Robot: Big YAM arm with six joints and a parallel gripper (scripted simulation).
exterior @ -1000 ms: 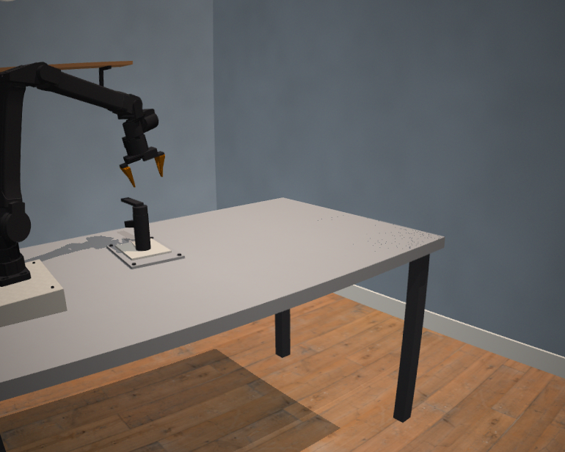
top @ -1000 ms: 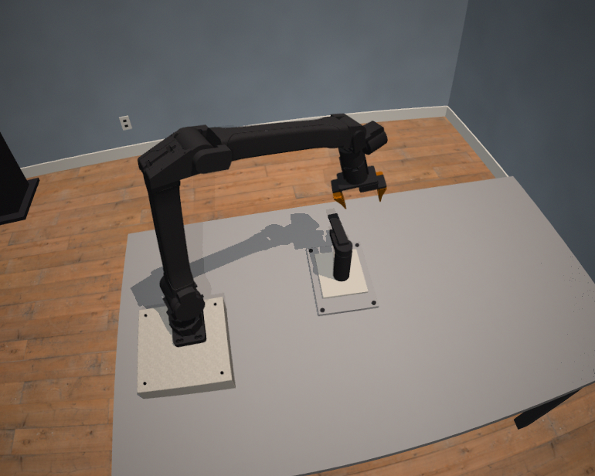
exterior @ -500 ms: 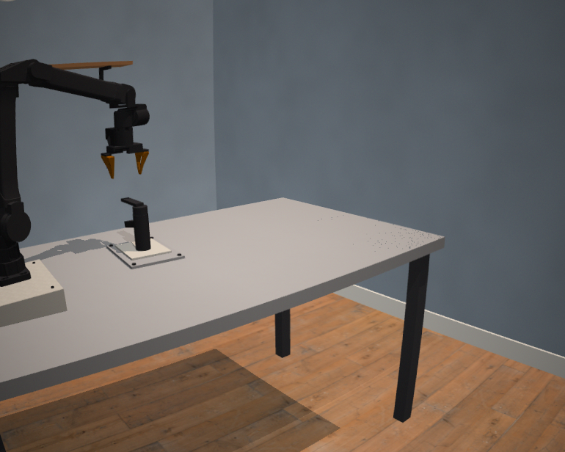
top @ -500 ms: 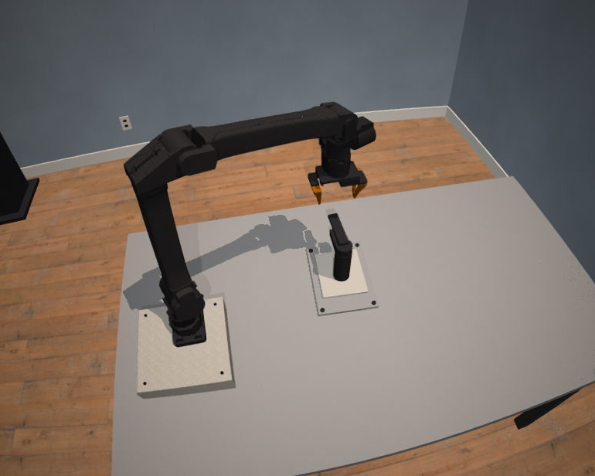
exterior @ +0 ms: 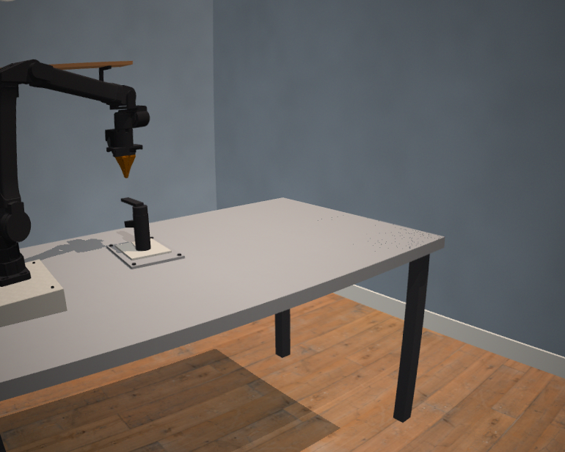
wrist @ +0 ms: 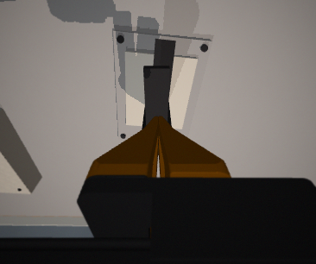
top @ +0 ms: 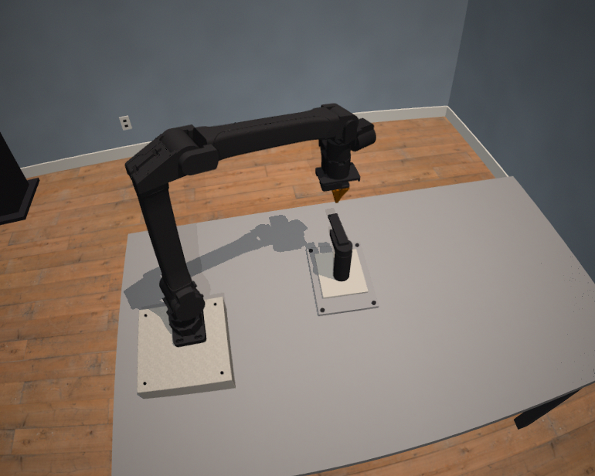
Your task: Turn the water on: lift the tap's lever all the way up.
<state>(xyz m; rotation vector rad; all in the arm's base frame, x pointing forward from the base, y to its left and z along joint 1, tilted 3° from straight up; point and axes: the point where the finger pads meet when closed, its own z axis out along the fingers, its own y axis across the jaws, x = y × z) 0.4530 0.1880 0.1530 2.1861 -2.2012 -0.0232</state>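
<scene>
My gripper is now 8 cm above the flat lever and 4 cm to the left of it.
</scene>
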